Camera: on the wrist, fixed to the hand. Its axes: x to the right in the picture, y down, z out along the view.
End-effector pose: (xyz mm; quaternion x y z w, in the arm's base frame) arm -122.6 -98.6 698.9 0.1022 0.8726 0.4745 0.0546
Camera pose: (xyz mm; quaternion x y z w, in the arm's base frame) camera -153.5 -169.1 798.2 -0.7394 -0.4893 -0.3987 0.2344
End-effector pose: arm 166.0 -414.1 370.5 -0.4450 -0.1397 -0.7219 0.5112
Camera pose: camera 142.5 -518.3 304.4 -0.4870 0.2260 -0.0900 0.8388
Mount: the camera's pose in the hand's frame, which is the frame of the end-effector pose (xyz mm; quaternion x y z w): 14.0 42.2 -117.5 -0.0514 -0.0788 0.7282 0.6789
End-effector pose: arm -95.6 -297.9 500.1 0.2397 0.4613 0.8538 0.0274
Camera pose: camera -151.7 -409.3 485.3 -0.5645 -0.0926 -0.6044 0.5545
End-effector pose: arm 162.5 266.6 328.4 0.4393 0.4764 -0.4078 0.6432
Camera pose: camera 175.4 389.1 303.4 0.5800 -0.0262 0.1814 0.7938
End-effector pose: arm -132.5 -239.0 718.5 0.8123 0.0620 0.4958 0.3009
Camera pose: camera -232.9 -217.4 790.9 -0.6202 0.5986 -0.4949 0.1101
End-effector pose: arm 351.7 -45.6 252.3 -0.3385 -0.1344 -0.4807 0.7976
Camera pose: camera 381.9 -120.7 156.2 -0.4066 0.1171 0.2742 0.8636
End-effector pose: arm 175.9 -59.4 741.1 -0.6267 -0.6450 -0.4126 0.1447
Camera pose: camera 173.8 -138.9 838.3 -0.9351 0.0283 -0.1585 0.3157
